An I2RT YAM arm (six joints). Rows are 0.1 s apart.
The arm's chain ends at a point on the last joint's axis. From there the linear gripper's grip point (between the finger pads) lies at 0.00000 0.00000 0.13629 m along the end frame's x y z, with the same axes.
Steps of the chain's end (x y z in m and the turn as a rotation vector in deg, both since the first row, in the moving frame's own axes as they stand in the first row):
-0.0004 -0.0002 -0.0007 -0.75 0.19 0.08
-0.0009 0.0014 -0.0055 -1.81 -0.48 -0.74
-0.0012 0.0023 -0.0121 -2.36 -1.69 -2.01
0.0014 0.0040 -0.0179 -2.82 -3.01 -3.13
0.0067 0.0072 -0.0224 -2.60 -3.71 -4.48
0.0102 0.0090 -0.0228 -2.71 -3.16 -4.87
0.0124 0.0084 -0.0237 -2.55 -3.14 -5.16
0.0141 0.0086 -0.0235 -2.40 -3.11 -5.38
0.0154 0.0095 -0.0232 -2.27 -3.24 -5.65
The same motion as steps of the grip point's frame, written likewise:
0.0001 0.0016 -0.0007 -0.75 0.19 0.08
-0.0020 0.0057 -0.0056 -1.81 -0.48 -0.74
-0.0051 0.0080 -0.0123 -2.36 -1.69 -2.01
-0.0056 0.0109 -0.0183 -2.82 -3.01 -3.13
-0.0019 0.0137 -0.0228 -2.60 -3.71 -4.48
0.0030 0.0158 -0.0232 -2.71 -3.16 -4.87
0.0052 0.0148 -0.0240 -2.55 -3.14 -5.16
0.0070 0.0146 -0.0238 -2.40 -3.11 -5.38
0.0080 0.0153 -0.0235 -2.27 -3.24 -5.65

